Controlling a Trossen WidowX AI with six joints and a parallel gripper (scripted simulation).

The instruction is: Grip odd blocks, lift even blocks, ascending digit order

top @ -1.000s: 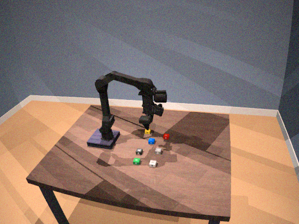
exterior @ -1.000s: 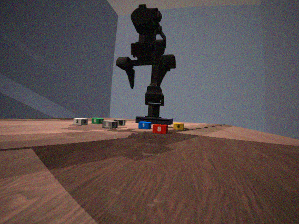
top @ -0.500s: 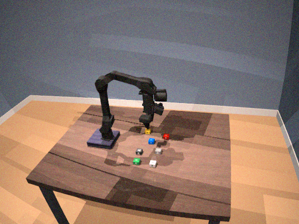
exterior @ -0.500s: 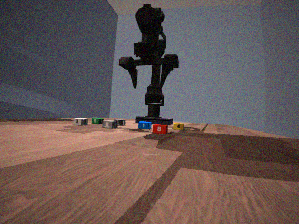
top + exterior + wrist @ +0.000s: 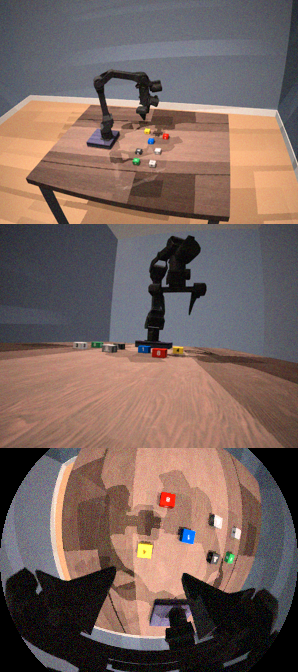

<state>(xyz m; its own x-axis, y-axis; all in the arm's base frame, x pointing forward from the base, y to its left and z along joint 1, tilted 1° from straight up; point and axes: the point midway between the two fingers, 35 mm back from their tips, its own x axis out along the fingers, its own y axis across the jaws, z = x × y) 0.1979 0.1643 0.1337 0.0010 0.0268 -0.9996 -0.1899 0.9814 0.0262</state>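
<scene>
Right now my gripper tip is 6 cm short of the green block, 28 cm to the left of it and 12 cm above it. From my gripper tip the other things lie so: red block marked 8 (13 cm ahead, 12 cm below); yellow block marked 4 (1 cm behind, 1 cm to the left, 12 cm below); blue block marked 1 (6 cm ahead, 8 cm to the right, 12 cm below).
</scene>
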